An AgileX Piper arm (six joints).
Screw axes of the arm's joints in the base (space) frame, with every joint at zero. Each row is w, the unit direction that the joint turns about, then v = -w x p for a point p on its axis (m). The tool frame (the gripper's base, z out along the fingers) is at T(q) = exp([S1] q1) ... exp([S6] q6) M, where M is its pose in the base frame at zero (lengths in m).
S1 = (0, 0, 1, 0.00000, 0.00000, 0.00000)
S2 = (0, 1, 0, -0.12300, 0.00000, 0.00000)
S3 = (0, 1, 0, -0.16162, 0.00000, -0.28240)
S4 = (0.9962, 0, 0.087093, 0.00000, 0.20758, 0.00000)
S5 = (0, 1, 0, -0.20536, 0.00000, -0.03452)
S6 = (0.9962, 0, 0.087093, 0.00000, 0.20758, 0.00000)
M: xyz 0.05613 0.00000 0.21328 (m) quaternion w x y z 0.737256 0 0.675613 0
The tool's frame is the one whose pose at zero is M.
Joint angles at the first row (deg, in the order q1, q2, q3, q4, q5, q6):
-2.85 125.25 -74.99 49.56 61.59 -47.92
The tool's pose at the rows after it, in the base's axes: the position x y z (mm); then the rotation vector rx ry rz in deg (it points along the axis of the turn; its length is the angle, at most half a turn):
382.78 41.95 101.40 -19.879 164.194 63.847
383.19 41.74 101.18 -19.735 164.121 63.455
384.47 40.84 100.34 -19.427 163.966 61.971
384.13 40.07 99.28 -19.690 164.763 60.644
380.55 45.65 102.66 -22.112 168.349 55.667
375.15 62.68 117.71 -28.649 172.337 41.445
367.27 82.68 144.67 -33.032 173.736 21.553
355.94 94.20 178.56 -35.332 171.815 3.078
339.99 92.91 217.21 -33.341 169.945 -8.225
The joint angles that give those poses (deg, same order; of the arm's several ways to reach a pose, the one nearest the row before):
-2.85 125.25 -74.99 49.56 61.58 -47.92
-2.85 125.25 -74.99 49.55 61.25 -47.92
-2.85 125.25 -74.99 49.35 60.15 -47.92
-2.78 125.25 -74.99 48.26 59.72 -47.34
-1.19 124.17 -74.99 43.28 59.14 -43.50
3.34 120.73 -74.99 32.47 56.45 -35.52
9.35 115.58 -74.99 17.29 54.13 -22.33
14.38 109.93 -74.99 2.17 55.42 -10.02
16.85 103.71 -74.93 -6.97 60.33 -2.21

